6 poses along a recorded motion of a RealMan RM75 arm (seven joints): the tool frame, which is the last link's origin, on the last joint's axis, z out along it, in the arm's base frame.
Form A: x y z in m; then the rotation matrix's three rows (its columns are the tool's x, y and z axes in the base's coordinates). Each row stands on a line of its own.
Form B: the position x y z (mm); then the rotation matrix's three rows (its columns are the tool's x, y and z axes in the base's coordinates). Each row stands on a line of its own. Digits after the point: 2 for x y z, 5 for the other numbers.
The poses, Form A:
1:
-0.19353 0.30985 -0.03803
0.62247 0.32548 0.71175
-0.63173 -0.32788 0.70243
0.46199 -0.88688 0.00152
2:
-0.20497 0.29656 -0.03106
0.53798 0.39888 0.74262
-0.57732 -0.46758 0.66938
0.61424 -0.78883 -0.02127
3:
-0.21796 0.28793 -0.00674
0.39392 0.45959 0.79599
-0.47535 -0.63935 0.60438
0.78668 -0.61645 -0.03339
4:
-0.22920 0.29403 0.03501
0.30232 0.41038 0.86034
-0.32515 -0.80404 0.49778
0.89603 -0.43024 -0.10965
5:
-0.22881 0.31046 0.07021
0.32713 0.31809 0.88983
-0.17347 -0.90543 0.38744
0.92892 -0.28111 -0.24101
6:
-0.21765 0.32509 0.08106
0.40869 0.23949 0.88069
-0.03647 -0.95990 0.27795
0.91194 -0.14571 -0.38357
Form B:
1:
-193.53 309.85 -38.03
0.62247 0.32548 0.71175
-0.63173 -0.32788 0.70243
0.46199 -0.88688 0.00152

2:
-204.97 296.56 -31.06
0.53798 0.39888 0.74262
-0.57732 -0.46758 0.66938
0.61424 -0.78883 -0.02127

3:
-217.96 287.93 -6.74
0.39392 0.45959 0.79599
-0.47535 -0.63935 0.60438
0.78668 -0.61645 -0.03339

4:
-229.20 294.03 35.01
0.30232 0.41038 0.86034
-0.32515 -0.80404 0.49778
0.89603 -0.43024 -0.10965

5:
-228.81 310.46 70.21
0.32713 0.31809 0.88983
-0.17347 -0.90543 0.38744
0.92892 -0.28111 -0.24101

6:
-217.65 325.09 81.06
0.40869 0.23949 0.88069
-0.03647 -0.95990 0.27795
0.91194 -0.14571 -0.38357

